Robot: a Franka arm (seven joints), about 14 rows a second.
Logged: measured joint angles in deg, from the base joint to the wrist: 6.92 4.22 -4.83 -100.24 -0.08 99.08 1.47; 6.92 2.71 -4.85 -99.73 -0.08 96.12 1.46; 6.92 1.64 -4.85 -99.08 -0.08 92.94 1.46; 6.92 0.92 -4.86 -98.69 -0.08 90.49 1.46; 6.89 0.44 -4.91 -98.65 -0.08 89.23 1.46; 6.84 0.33 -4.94 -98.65 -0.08 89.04 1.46; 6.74 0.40 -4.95 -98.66 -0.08 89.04 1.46
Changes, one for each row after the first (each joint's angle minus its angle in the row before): 0.00 -1.51 -0.02 0.51 0.00 -2.96 -0.01; 0.00 -1.07 0.00 0.65 0.00 -3.18 0.00; 0.00 -0.72 -0.01 0.39 0.00 -2.45 0.00; -0.03 -0.48 -0.05 0.04 0.00 -1.26 0.00; -0.05 -0.11 -0.03 0.00 0.00 -0.19 0.00; -0.10 0.07 -0.01 -0.01 0.00 0.00 0.00
